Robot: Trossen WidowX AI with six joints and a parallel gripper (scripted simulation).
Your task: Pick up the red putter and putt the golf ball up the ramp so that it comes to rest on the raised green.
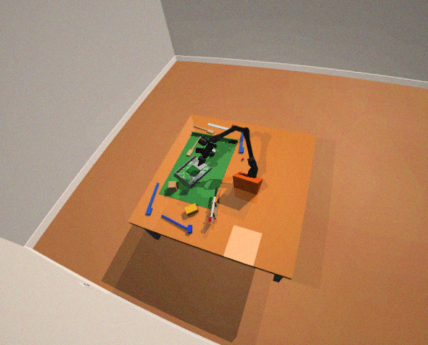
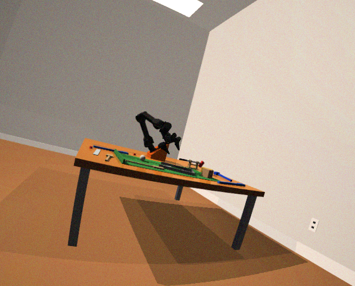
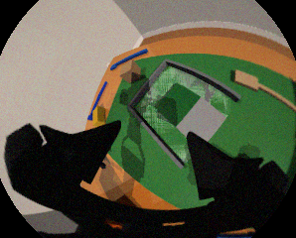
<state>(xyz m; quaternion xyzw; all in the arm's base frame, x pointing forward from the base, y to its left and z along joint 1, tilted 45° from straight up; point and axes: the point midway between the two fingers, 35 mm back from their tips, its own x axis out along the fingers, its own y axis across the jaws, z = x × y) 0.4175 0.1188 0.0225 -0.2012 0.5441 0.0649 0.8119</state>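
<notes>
Now: the red putter 280 mm behind my gripper tip, 270 mm to the left of it and 60 mm below it. From my gripper tip the other things lie so: wooden cube 140 mm ahead, 250 mm to the left, 90 mm below; then white golf ball 220 mm to the right, 100 mm below; then yellow block 120 mm behind, 360 mm to the left, 100 mm below.
</notes>
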